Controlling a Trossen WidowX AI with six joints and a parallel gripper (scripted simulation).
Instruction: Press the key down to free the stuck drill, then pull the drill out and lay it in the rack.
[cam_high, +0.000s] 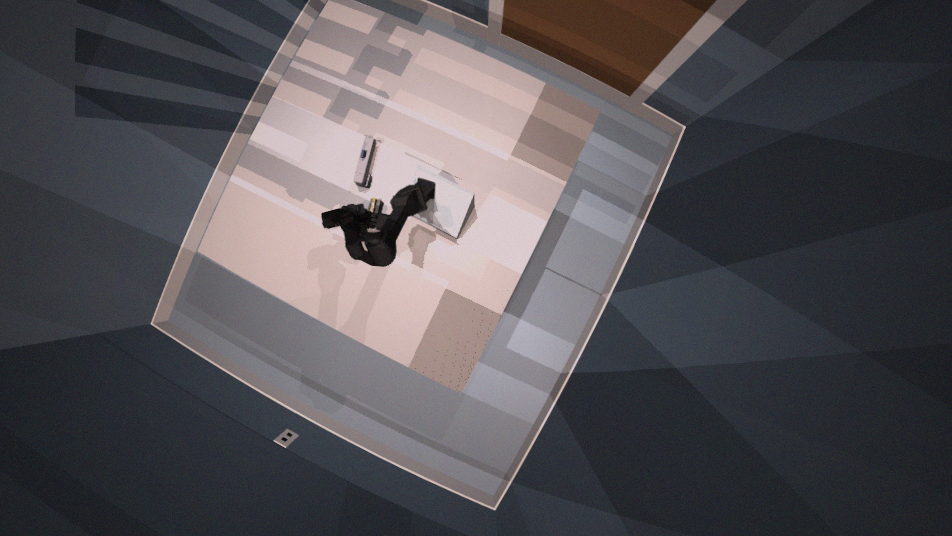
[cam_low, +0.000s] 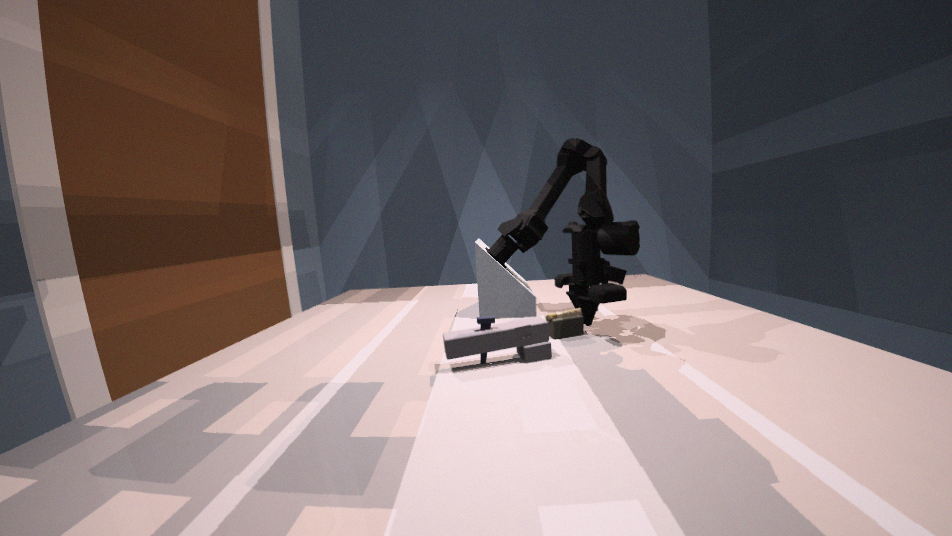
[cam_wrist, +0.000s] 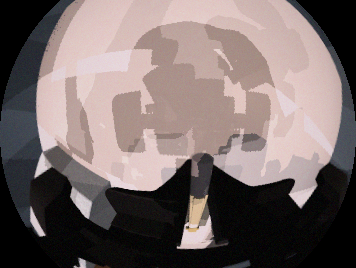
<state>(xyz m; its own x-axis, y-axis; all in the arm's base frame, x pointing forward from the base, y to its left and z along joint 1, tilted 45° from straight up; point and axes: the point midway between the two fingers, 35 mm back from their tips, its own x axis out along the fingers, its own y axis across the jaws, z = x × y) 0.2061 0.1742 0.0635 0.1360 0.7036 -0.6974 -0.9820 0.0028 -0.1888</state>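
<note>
The brass-coloured drill is 10 mm ahead of my gripper tip, 40 mm to the right of it and 30 mm above it. Also, from my gripper tip: dark blue t-shaped key (100 mm ahead, 230 mm to the right, 40 mm above); then dark block (50 mm to the right, 10 mm above).
</note>
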